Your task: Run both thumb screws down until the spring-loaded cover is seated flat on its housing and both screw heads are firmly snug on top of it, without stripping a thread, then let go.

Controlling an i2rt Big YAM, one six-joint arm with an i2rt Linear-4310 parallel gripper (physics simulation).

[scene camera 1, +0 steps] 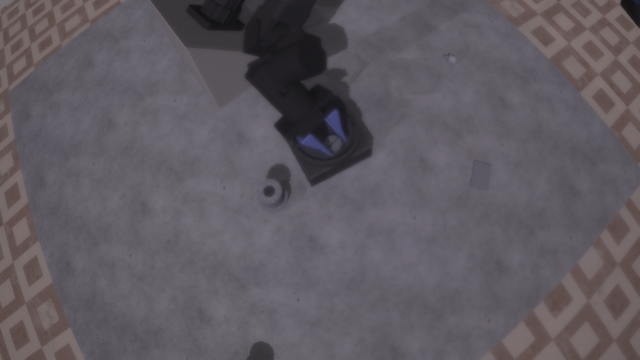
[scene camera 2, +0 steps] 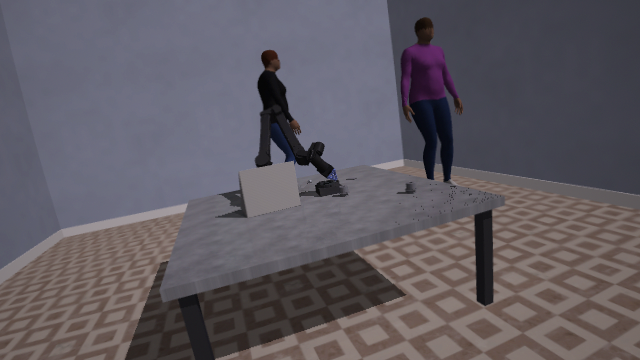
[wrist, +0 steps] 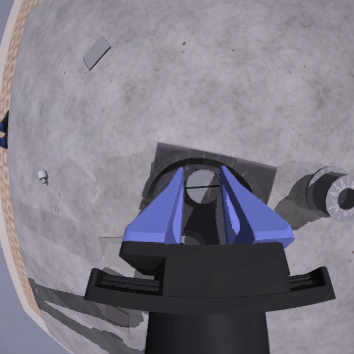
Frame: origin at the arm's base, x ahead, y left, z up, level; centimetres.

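Seen in the pictures: gripper, fingertip midpoint: (scene camera 1: 338, 147) (scene camera 2: 335, 178) (wrist: 201, 171); arm's base, origin of the base link: (scene camera 1: 214, 20) (scene camera 2: 267, 184).
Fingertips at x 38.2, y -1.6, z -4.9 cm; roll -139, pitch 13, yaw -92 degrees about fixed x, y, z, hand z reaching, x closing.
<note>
Pixels of each thing's top centre, then the offset from my fingertips to it. "spot": a spot on its surface instead.
- dark square housing, middle of its top: (wrist: 196, 216) (scene camera 1: 324, 130) (scene camera 2: 327, 182) dx -4.5, dy +0.9, dz -1.2 cm
- light round slotted screw head, surface spot: (wrist: 202, 192) (scene camera 1: 330, 141) spot: dx -1.9, dy +0.1, dz -0.3 cm
- second round shape, middle of its top: (wrist: 186, 249) dx -7.5, dy +1.8, dz -0.2 cm
- grey knurled cylinder, middle of its top: (wrist: 347, 198) (scene camera 1: 269, 191) (scene camera 2: 343, 186) dx -3.2, dy -13.3, dz -1.9 cm
- small grey plate, middle of its top: (scene camera 1: 481, 175) (wrist: 95, 51) dx +21.6, dy +18.1, dz -6.5 cm
- small white screw-like piece, middle of its top: (scene camera 1: 450, 55) (wrist: 38, 177) dx -0.1, dy +35.3, dz -4.8 cm
The dark square housing (scene camera 1: 345, 169) (scene camera 2: 327, 189) (wrist: 260, 171) sits on the table, with a dark round ring on top. A light round slotted screw head (scene camera 1: 334, 142) (wrist: 202, 192) shows inside the ring. My gripper (scene camera 1: 338, 148) (scene camera 2: 333, 179) (wrist: 201, 171) is partly open, its blue fingertips pointing down on either side of this head, with nothing gripped. A part of a second round shape (wrist: 191, 239) shows low between the fingers, mostly hidden by the gripper; I cannot tell its height. Whether the cover lies flat cannot be told.
A grey knurled cylinder (scene camera 1: 270, 200) (scene camera 2: 343, 190) (wrist: 320, 175) stands close beside the housing. A small grey plate (scene camera 1: 481, 175) (wrist: 97, 52) and a small white screw-like piece (scene camera 1: 451, 59) (wrist: 42, 175) lie farther off. A pale panel (scene camera 2: 270, 190) stands on the table, and another cylinder (scene camera 2: 410, 187) farther right.
</note>
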